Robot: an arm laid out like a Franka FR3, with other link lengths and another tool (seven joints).
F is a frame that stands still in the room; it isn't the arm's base.
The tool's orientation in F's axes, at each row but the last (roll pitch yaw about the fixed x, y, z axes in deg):
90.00, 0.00, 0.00
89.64, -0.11, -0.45
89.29, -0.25, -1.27
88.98, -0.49, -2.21
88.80, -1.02, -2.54
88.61, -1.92, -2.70
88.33, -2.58, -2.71
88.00, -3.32, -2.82
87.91, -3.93, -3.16
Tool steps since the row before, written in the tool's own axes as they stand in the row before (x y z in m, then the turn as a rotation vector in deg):
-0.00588, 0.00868, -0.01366, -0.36, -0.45, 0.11
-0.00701, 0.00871, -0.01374, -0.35, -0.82, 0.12
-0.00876, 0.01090, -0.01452, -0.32, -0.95, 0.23
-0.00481, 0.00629, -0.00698, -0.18, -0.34, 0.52
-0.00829, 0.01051, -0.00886, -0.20, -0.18, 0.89
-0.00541, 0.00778, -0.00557, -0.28, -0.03, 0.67
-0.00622, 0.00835, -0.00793, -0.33, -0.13, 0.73
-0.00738, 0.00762, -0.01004, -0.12, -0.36, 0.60
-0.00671, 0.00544, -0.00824, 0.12, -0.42, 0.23
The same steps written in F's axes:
-0.00588, 0.01366, 0.00868, -0.36, -0.11, -0.45
-0.00692, 0.01385, 0.00861, -0.35, -0.12, -0.82
-0.00848, 0.01485, 0.01068, -0.32, -0.23, -0.95
-0.00459, 0.00727, 0.00612, -0.20, -0.52, -0.33
-0.00806, 0.00944, 0.01017, -0.24, -0.88, -0.16
-0.00539, 0.00602, 0.00746, -0.31, -0.66, -0.02
-0.00619, 0.00847, 0.00783, -0.36, -0.72, -0.12
-0.00727, 0.01067, 0.00683, -0.13, -0.61, -0.35
-0.00657, 0.00881, 0.00466, 0.13, -0.25, -0.40

